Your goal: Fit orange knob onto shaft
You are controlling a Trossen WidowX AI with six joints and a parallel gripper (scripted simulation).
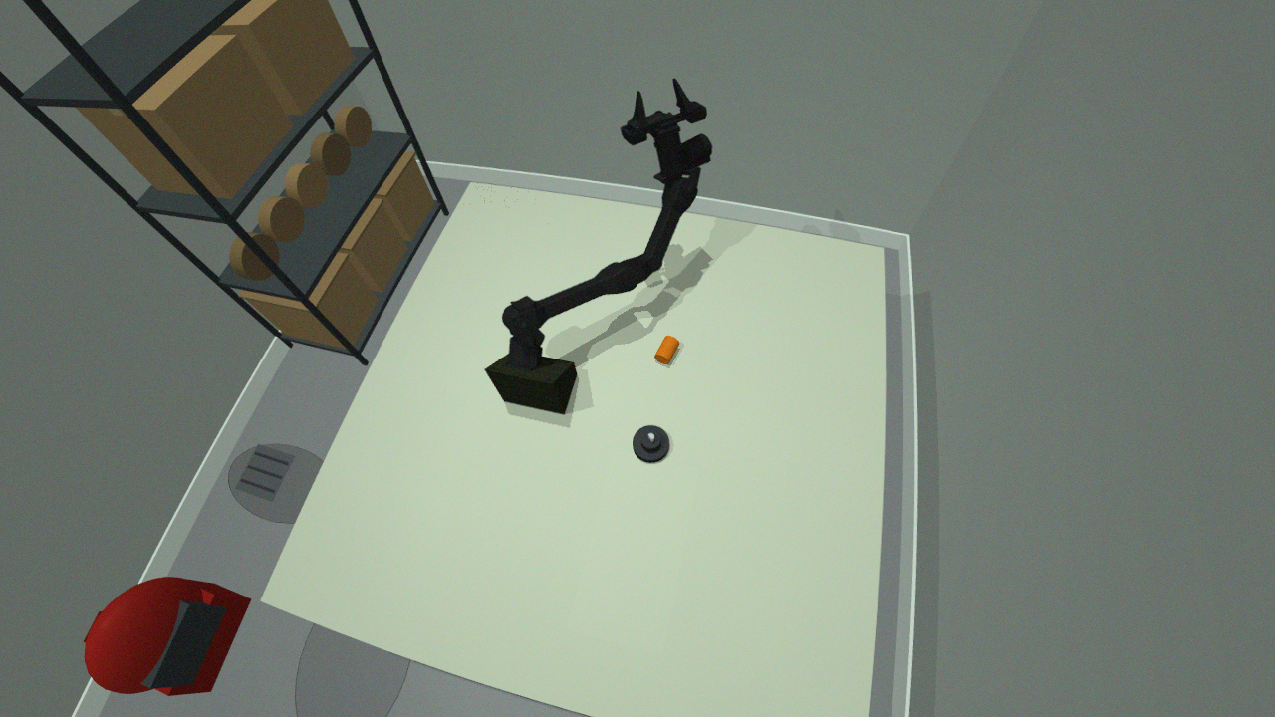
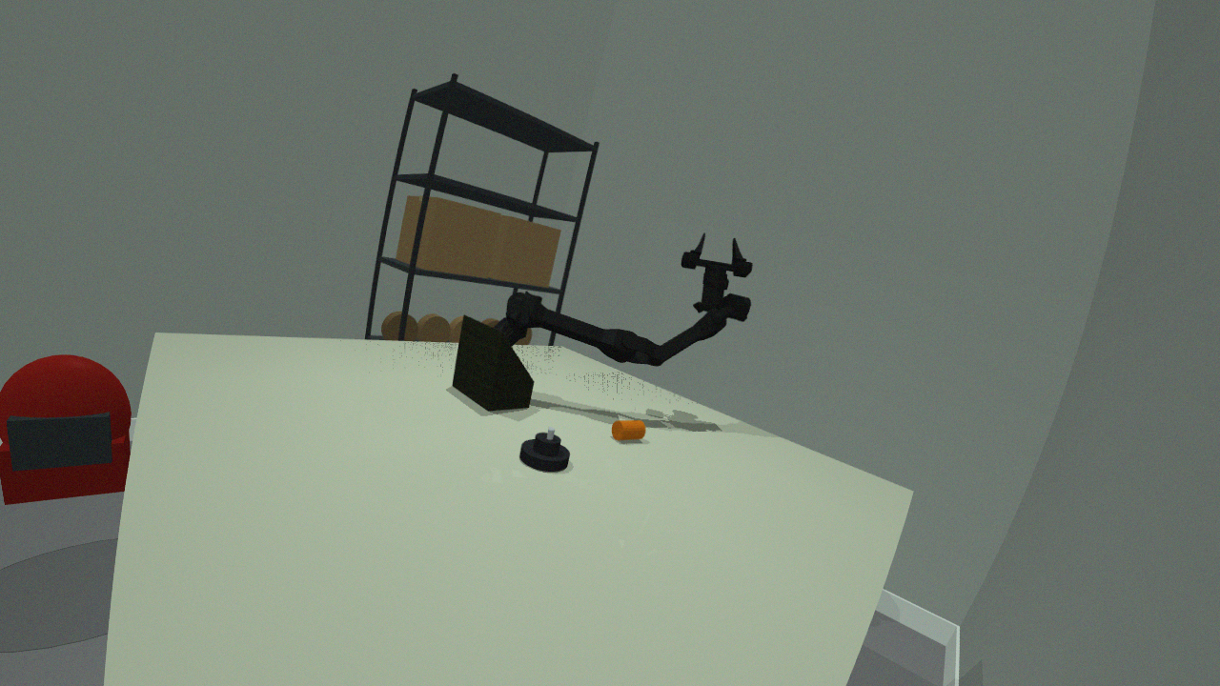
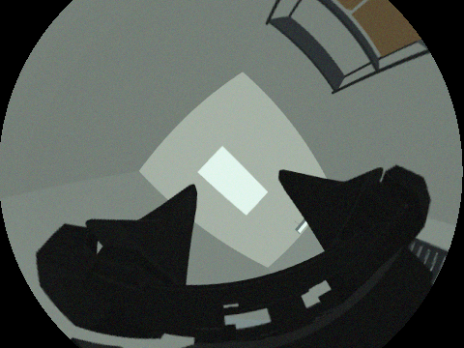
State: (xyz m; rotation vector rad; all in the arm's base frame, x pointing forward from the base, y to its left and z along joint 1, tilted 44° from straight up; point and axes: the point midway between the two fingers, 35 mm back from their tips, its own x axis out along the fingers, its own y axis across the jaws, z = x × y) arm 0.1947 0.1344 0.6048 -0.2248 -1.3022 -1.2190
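My gripper tip is now 48 cm above the orange knob, 36 cm to the left of it and 12 cm short of it. From my gripper tip the other things lie so: round black pedestal (59 cm to the right, 47 cm below, 14 cm ahead).
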